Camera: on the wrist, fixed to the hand. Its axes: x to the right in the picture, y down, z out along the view.
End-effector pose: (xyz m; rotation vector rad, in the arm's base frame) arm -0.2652 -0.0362 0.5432 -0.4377 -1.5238 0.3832
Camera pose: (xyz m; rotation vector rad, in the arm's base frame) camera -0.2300 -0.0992 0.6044 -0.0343 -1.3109 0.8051
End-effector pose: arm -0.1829 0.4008 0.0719 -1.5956 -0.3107 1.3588
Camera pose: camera -0.1113 0.4388 0.1206 -1.1546 0.1192 1.3085
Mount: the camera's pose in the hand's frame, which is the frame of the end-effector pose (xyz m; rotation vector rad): 0.0220 -0.0840 -0.0375 0.5592 0.0282 0.0433
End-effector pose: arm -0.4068 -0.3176 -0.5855 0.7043 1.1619 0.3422
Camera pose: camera -0.4418 -0.3546 -0.6652 1.2152 1.2821 0.0563
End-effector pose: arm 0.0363 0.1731 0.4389 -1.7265 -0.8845 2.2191
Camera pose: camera 0.0476 0.2639 0.4627 -1.5042 -0.1815 2.1771
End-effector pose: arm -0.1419 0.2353 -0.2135 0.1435 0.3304 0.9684
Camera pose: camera -0.0773 0.2053 -0.2757 0.6484 0.6213 0.9011
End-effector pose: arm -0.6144 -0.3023 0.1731 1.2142 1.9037 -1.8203
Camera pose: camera -0.6727 -0.2492 0.2254 1.4251 1.3995 -2.4114
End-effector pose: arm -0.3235 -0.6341 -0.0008 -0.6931 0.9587 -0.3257
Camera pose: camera -0.3392 -0.7231 0.0270 -0.1570 0.8534 -0.5392
